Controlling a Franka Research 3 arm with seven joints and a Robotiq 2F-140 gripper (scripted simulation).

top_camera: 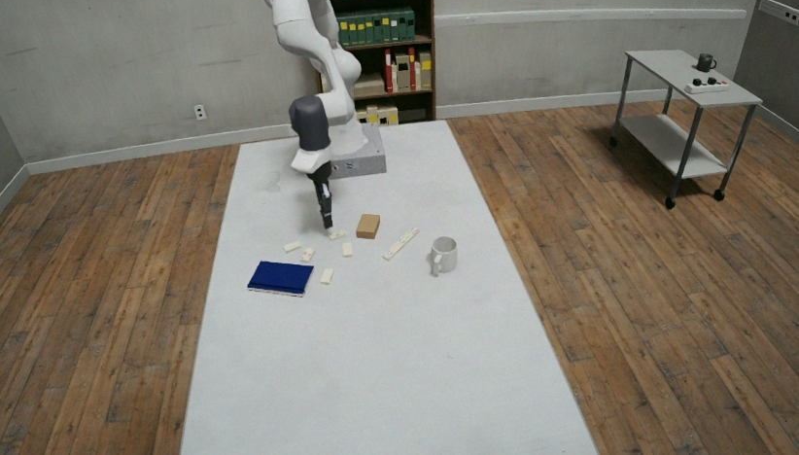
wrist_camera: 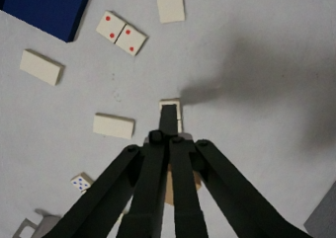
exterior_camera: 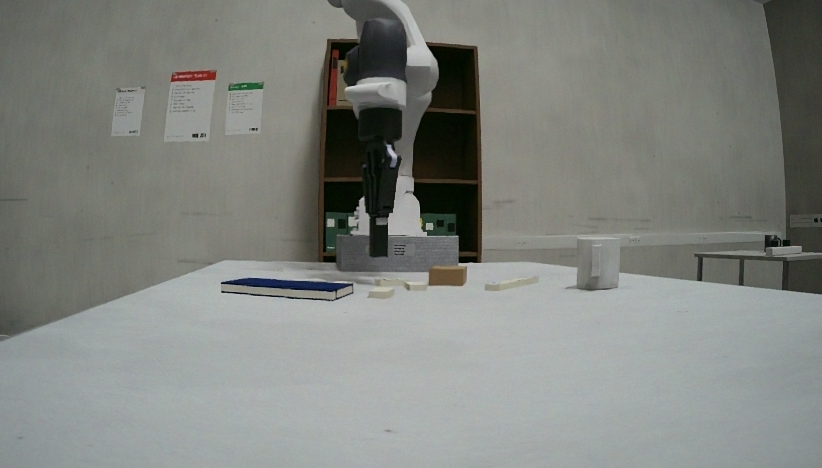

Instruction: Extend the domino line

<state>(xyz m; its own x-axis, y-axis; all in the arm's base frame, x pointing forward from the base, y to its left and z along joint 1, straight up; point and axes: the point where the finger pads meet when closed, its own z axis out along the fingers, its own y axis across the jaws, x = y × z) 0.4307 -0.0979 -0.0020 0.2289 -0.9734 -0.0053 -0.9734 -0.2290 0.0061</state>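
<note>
Now: hand 20 mm short of the domino, 120 mm to the left of it and 80 mm above it. From my hand the other things lie so: blue book: 150 mm ahead, 160 mm to the right, 70 mm below; white mug: 200 mm ahead, 320 mm to the left, 50 mm below; brown block: 10 mm behind, 130 mm to the left, 70 mm below.
</note>
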